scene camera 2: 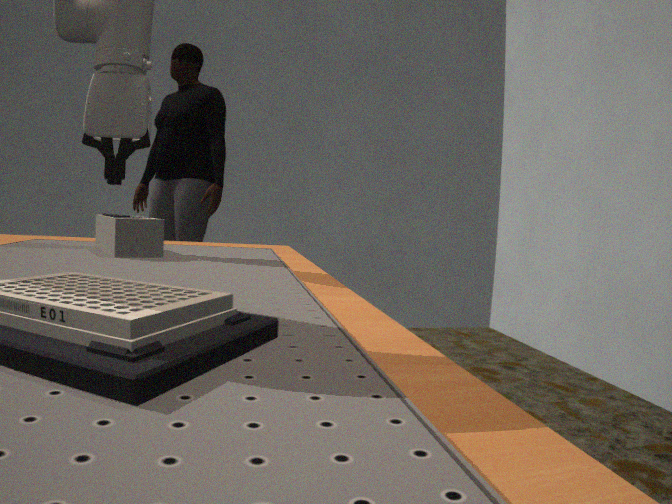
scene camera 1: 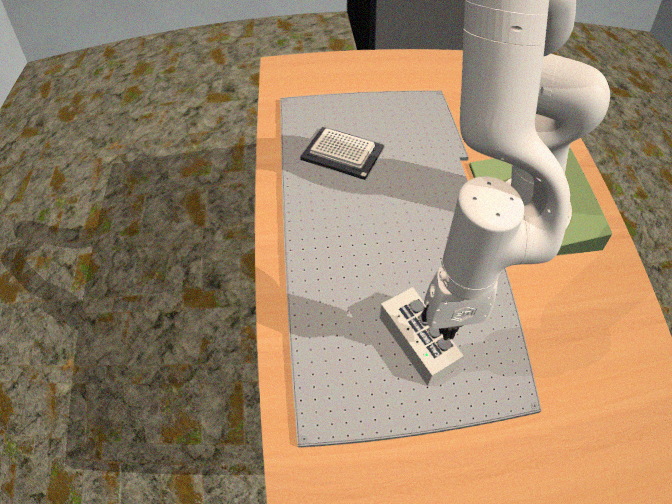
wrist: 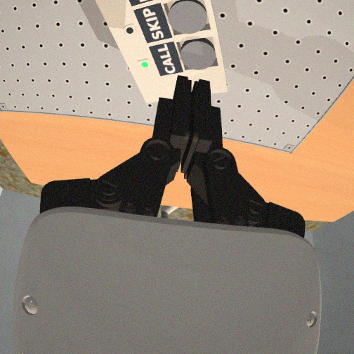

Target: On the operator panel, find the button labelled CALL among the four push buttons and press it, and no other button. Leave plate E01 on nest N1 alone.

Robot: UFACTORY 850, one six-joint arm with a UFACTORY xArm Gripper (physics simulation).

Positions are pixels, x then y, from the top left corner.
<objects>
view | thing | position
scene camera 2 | my gripper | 114, 184
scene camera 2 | plate E01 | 75, 307
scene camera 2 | operator panel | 136, 237
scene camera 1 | my gripper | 446, 332
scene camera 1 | plate E01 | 339, 147
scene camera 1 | operator panel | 422, 350
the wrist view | my gripper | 187, 97
</objects>
